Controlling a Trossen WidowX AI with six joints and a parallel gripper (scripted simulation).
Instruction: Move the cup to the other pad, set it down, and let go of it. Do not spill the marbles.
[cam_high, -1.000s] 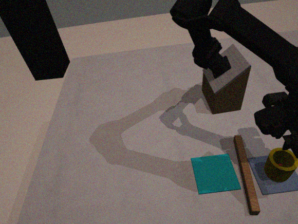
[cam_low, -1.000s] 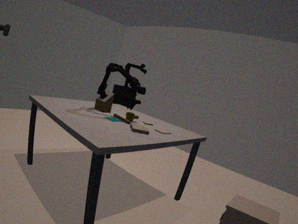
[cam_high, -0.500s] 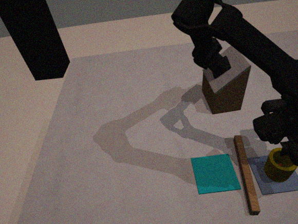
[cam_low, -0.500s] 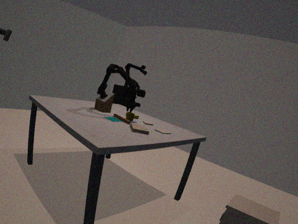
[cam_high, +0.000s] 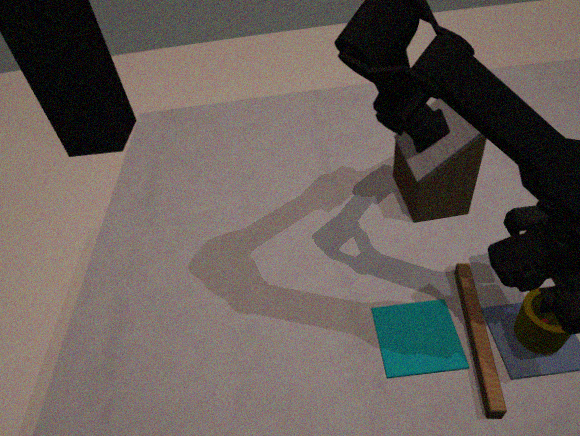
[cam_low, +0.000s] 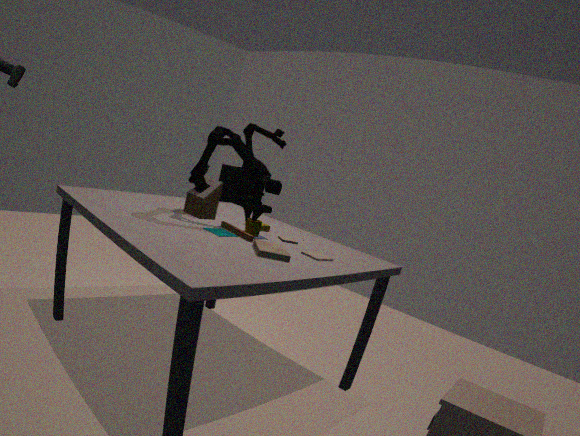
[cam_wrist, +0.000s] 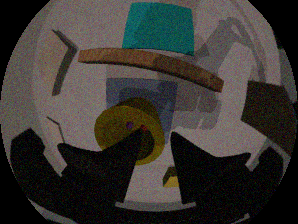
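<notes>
The yellow cup is 30 mm ahead of my gripper tip and 10 mm below it. From my gripper tip the other things lie so: wooden bar: 80 mm to the right, 50 mm below, 20 mm ahead; teal pad: 170 mm to the right, 60 mm below, 10 mm ahead.
</notes>
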